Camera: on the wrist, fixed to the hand. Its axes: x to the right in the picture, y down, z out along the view.
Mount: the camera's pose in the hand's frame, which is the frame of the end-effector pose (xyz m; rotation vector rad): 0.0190 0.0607 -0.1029 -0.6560 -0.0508 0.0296
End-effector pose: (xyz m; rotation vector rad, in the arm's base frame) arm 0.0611 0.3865 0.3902 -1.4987 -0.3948 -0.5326
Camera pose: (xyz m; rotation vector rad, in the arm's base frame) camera 0.1028 0.2820 0.3459 -2.1478 -0.2430 -0.6359
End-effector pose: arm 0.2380 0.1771 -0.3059 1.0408 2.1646 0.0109
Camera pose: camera 0.2083 0.2603 -0.2232 0.6748 1.8893 0.6545
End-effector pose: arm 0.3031 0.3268 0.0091 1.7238 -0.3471 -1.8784
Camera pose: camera 0.4168 0.2855 0.0119 1.2172 0.2119 -1.7491
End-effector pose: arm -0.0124 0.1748 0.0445 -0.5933 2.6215 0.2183
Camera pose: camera -0.0942 0.1969 0.1308 -0.7373 2.4809 1.1091
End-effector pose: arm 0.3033 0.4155 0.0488 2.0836 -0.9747 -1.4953
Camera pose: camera 0.3842 0.3524 0.1129 1.5558 -0.4330 -1.5834
